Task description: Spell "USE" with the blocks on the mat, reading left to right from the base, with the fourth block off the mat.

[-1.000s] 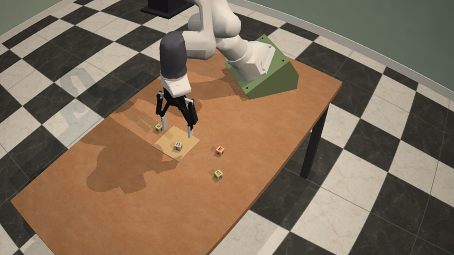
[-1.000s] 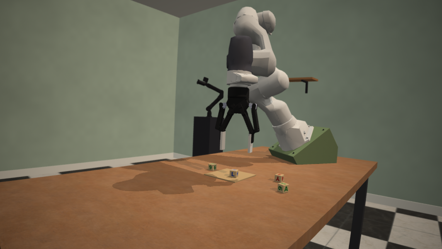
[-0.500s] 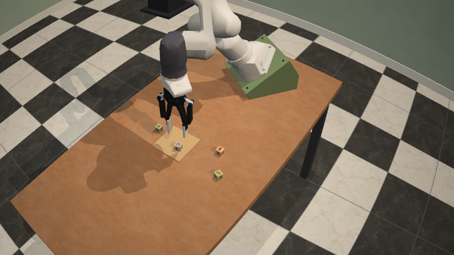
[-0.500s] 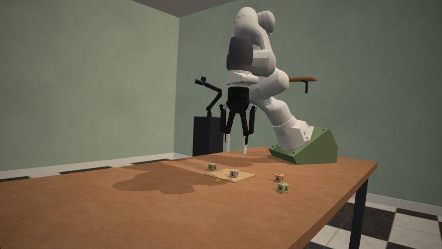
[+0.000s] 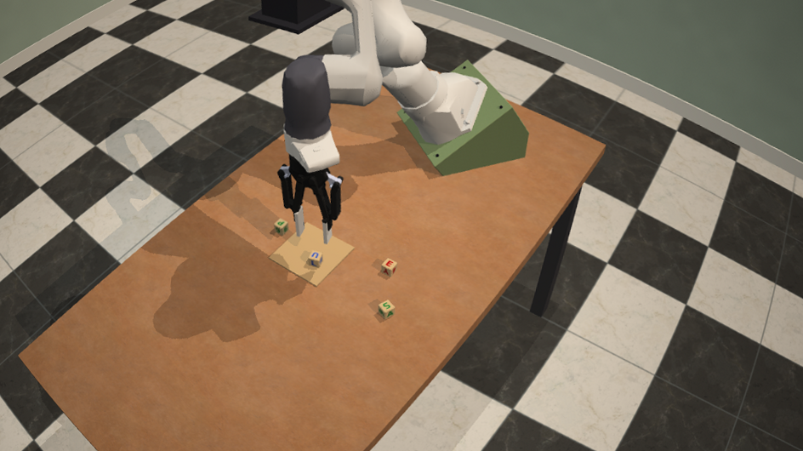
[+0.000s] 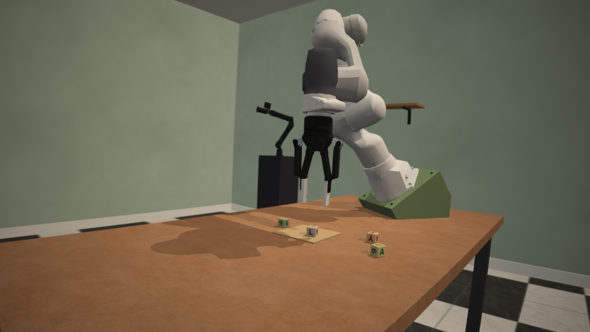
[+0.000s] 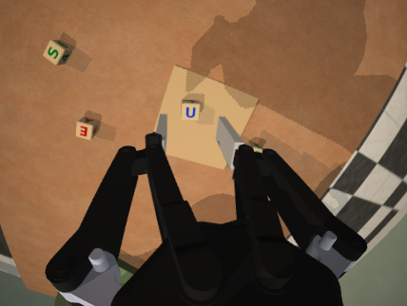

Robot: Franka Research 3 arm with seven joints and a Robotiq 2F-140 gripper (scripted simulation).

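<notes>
The U block lies 11 cm below my hand. Also, from my hand: E block 8 cm behind, 14 cm to the left, 11 cm below; then mat 2 cm behind, 3 cm to the right, 12 cm below; then green P block 4 cm behind, 13 cm to the right, 11 cm below.
</notes>
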